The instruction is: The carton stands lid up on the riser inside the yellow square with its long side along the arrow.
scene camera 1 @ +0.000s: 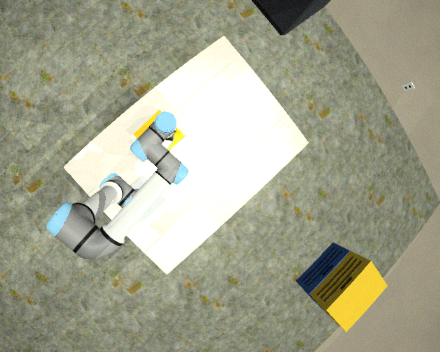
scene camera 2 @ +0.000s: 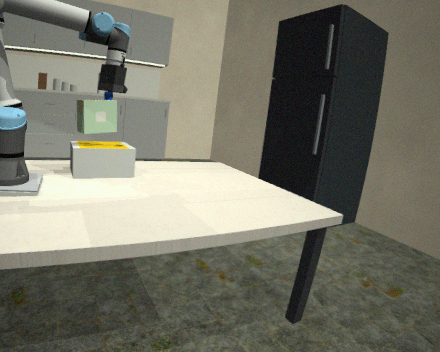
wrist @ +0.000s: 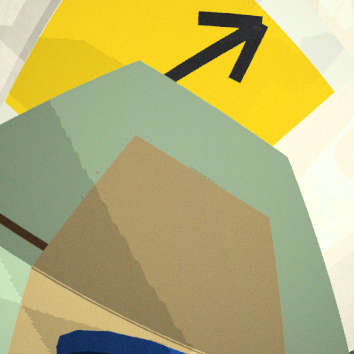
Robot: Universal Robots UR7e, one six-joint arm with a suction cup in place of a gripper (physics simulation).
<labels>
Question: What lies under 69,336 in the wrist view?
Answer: My suction cup.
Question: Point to a grey riser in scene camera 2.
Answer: At 88,159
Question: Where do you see a pale green carton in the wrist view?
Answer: At 140,208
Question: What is my suction cup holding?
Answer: A pale green carton.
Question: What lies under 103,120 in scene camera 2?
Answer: A pale green carton.
</labels>
